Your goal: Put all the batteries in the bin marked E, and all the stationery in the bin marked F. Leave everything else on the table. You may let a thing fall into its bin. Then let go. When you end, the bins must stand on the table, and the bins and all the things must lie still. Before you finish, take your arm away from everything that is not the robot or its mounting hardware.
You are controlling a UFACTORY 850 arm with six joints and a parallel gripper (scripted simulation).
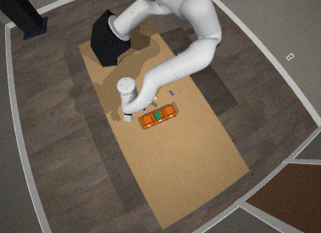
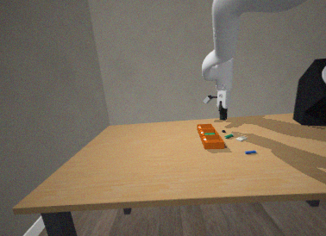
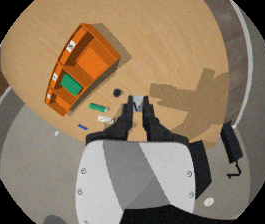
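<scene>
Right now the orange bin tray is 130 mm to the left of my hand, 90 mm ahead of it and 60 mm below it. From my hand the other things lie so: small grey thing: 10 mm below; small black thing: 80 mm below, 50 mm to the left; green battery: 130 mm to the left, 70 mm below, 10 mm behind.
</scene>
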